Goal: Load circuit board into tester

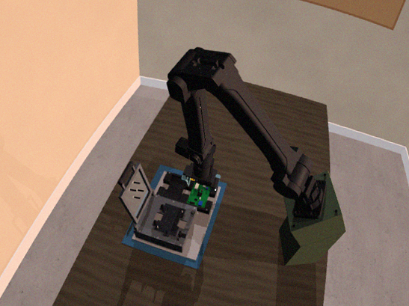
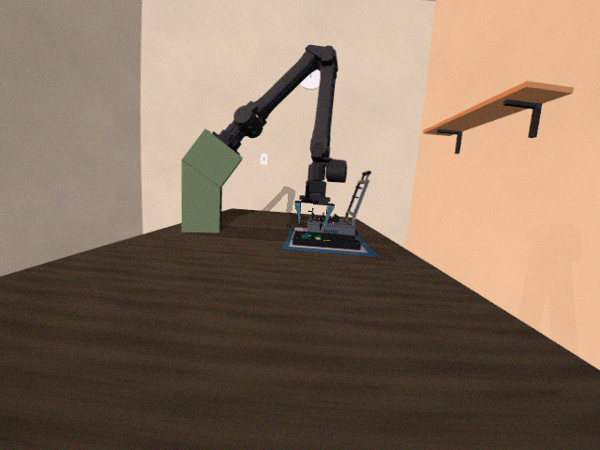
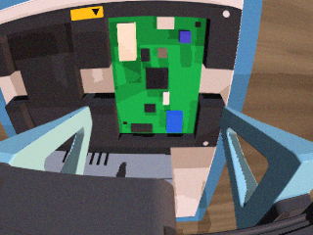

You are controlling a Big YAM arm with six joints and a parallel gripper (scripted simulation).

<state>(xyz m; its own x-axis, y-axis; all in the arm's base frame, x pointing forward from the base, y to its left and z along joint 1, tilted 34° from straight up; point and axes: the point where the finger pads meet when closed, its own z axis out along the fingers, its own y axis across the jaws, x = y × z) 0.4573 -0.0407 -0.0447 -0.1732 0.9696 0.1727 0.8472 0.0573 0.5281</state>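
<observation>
Now: the green circuit board 50 mm below my hand. From my hand the other things lie so: black latch hook (220 mm to the left, 50 mm behind, 20 mm above); then tester lid (200 mm to the left, 150 mm ahead, 110 mm above).
</observation>
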